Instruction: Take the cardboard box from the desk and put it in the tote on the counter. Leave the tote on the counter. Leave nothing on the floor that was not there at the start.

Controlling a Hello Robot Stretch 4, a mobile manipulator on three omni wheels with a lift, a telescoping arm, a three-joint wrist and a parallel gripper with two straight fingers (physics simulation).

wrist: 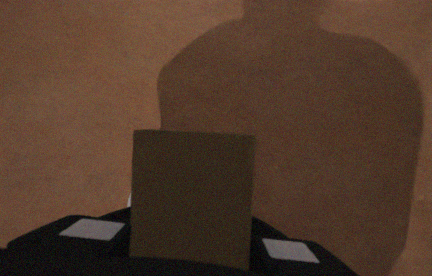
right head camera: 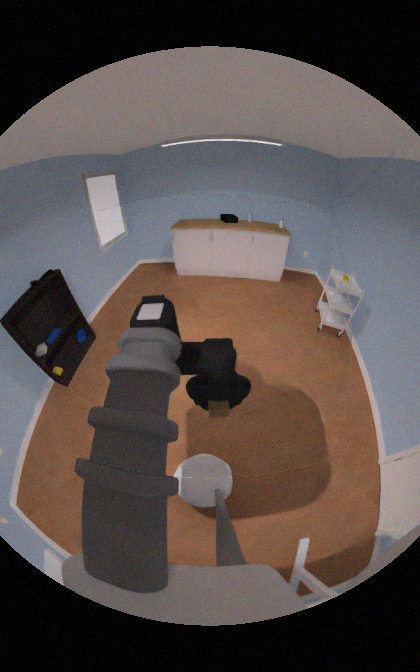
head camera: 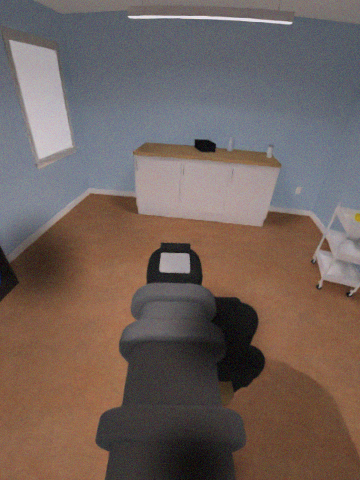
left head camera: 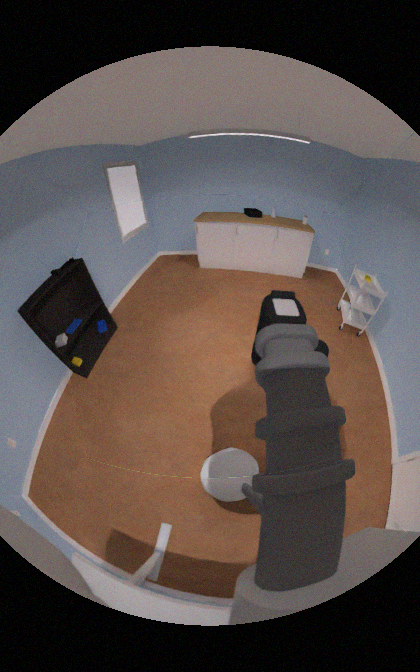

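Places are measured from the robot's base along level axes (x ahead, y left, z up), in metres.
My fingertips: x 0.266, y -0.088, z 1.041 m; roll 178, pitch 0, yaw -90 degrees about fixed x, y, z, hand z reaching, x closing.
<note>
Behind a point stands the place of what it marks.
The cardboard box [head camera: 227, 393] {y -0.102, x 0.239, z 1.101 m} [right head camera: 218, 410] [wrist: 192, 190] {y -0.086, x 0.302, z 1.101 m} is brown and sits between the two fingers of my gripper [right head camera: 218, 400] [wrist: 196, 224] {y -0.088, x 0.266, z 1.041 m}, which is shut on it. The gripper hangs above the floor, well away from the counter, and the arm hides most of it in the left head view. The tote [head camera: 205, 146] {y -0.369, x 3.013, z 0.953 m} [left head camera: 252, 212] [right head camera: 229, 218] is a small black bin on the wooden top of the counter [head camera: 165, 150] {y 0.139, x 2.999, z 0.883 m} [left head camera: 215, 217] [right head camera: 197, 224], far ahead by the back wall. The inside of the tote cannot be seen.
Two pale bottles [head camera: 230, 145] {y -0.719, x 3.145, z 0.960 m} [head camera: 270, 151] {y -1.199, x 2.940, z 0.961 m} stand right of the tote. A white cart [head camera: 339, 271] {y -1.734, x 1.652, z 0.105 m} [left head camera: 351, 320] stands at the right wall. A dark shelf unit [left head camera: 92, 320] holding blue, yellow and white things is at the left. A white desk leg [left head camera: 161, 552] shows behind.
</note>
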